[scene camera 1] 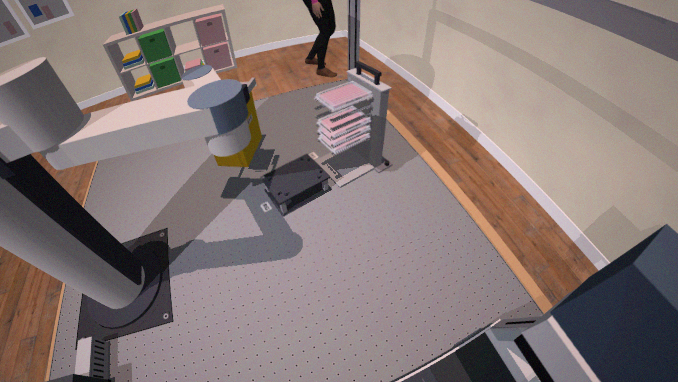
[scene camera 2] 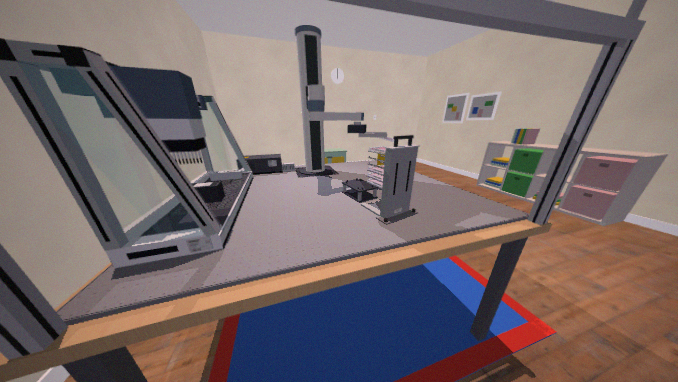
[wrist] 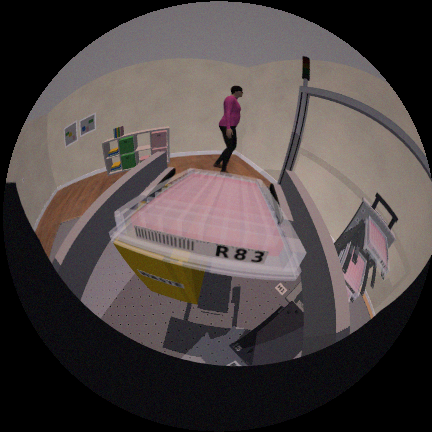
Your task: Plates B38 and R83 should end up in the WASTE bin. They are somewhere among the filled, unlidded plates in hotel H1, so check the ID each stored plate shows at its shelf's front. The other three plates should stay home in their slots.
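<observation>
My gripper is shut on plate R83, a flat pink-filled plate held level; its front label reads "R 83". In scene camera 1 the arm hides the plate. The yellow WASTE bin stands below the held plate's level, showing under its left part in the wrist view. Hotel H1 stands to the right of the bin in scene camera 1. It holds a top plate and, below a gap, several stacked pink plates. Their IDs are not readable, so B38 cannot be picked out.
A low black stand is on the perforated table between the arm base and the hotel. The arm column rises behind. A framed machine stands at the left in scene camera 2. A person is beyond the table.
</observation>
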